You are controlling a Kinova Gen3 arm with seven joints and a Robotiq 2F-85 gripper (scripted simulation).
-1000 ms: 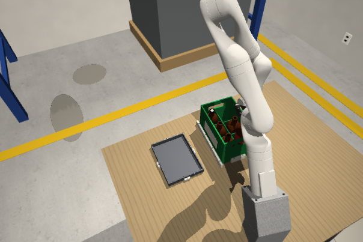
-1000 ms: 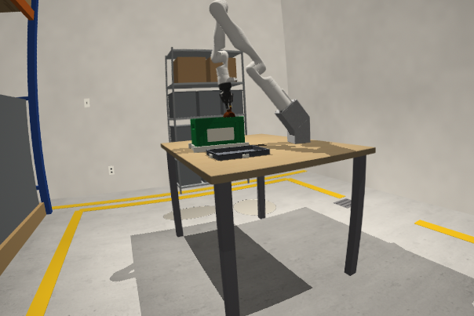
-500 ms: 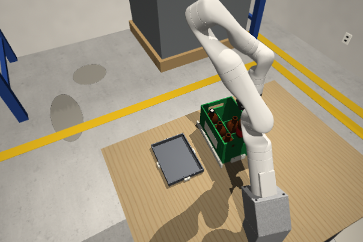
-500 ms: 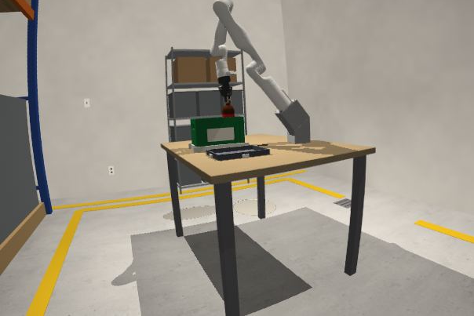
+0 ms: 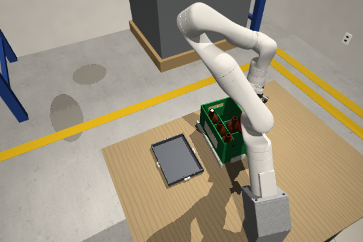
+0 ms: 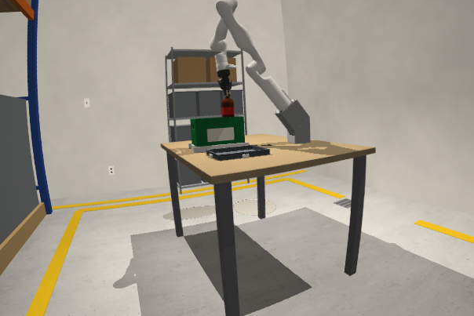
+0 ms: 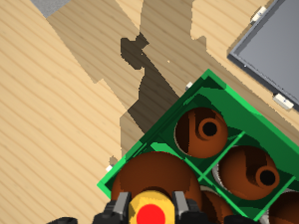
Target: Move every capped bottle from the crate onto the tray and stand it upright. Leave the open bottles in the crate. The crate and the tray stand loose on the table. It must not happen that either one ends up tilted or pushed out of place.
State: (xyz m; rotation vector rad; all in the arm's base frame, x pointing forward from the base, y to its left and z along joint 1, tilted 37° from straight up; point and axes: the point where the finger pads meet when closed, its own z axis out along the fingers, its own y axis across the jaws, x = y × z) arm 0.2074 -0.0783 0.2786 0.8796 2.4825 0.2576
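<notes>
The brown bottle lies 7 cm below my hand. From my hand the other things lie so: green crate (8 cm ahead, 5 cm to the left, 23 cm below); then grey tray (4 cm ahead, 34 cm to the left, 30 cm below).
</notes>
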